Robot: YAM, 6 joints.
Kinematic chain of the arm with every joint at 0, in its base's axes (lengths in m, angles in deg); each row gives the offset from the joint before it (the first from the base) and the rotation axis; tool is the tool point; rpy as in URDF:
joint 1: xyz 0 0 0.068 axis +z
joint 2: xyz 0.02 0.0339 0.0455 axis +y
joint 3: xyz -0.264 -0.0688 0 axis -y
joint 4: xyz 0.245 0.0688 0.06 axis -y
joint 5: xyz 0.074 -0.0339 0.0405 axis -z
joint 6: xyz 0.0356 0 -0.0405 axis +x
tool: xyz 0 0 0 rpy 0 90 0
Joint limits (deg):
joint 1: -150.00..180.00
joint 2: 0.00..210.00
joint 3: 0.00..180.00
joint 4: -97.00..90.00
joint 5: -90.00..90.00
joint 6: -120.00..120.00
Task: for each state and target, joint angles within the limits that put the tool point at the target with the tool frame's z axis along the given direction. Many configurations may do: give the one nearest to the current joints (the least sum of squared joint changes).
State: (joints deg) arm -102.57 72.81 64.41 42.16 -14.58 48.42
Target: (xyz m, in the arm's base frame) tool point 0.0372 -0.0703 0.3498 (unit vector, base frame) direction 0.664 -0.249 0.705
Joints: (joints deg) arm -77.55 23.73 19.11 65.90 -36.49 48.42
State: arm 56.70 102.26 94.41 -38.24 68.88 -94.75
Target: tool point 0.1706 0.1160 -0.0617 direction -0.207 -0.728 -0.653
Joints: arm 38.57 145.20 50.94 -39.06 26.12 -94.75
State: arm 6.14 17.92 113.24 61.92 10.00 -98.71
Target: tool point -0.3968 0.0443 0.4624 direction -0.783 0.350 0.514
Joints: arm -4.93 10.50 102.44 55.68 -16.34 -98.71
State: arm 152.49 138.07 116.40 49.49 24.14 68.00
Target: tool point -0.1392 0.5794 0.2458 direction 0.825 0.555 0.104
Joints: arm 106.76 156.71 142.83 33.39 71.85 68.00
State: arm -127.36 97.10 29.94 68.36 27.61 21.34
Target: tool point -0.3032 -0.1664 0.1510 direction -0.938 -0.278 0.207
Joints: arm -149.88 114.22 36.64 89.86 13.31 21.34
